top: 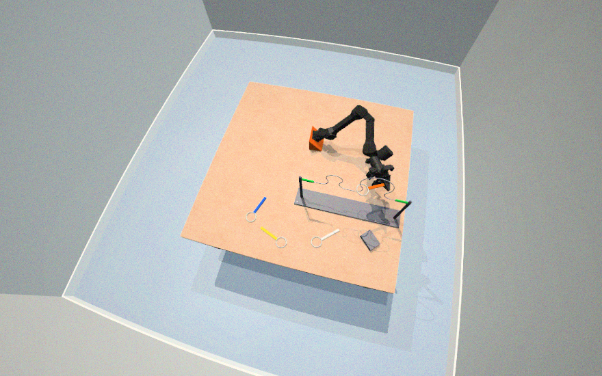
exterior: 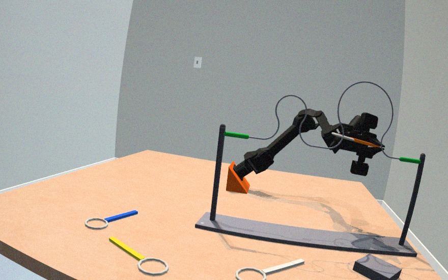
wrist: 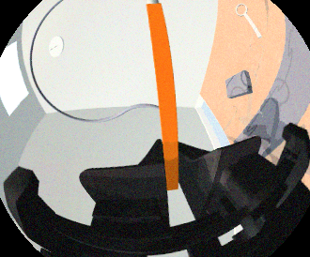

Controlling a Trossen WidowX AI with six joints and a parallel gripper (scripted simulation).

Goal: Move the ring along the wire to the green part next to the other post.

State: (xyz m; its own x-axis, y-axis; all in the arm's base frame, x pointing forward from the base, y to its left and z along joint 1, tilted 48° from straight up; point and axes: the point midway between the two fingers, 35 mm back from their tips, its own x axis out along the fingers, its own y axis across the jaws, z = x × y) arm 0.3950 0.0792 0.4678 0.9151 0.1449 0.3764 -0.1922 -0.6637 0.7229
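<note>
The orange-handled ring is 10 cm to the right of my gripper tip and 1 cm above it. The rest, counted from my gripper tip: yellow-handled ring 24 cm ahead, 59 cm to the right, 28 cm below; grey block 20 cm ahead, 4 cm to the right, 27 cm below; white-handled ring 21 cm ahead, 31 cm to the right, 28 cm below.
</note>
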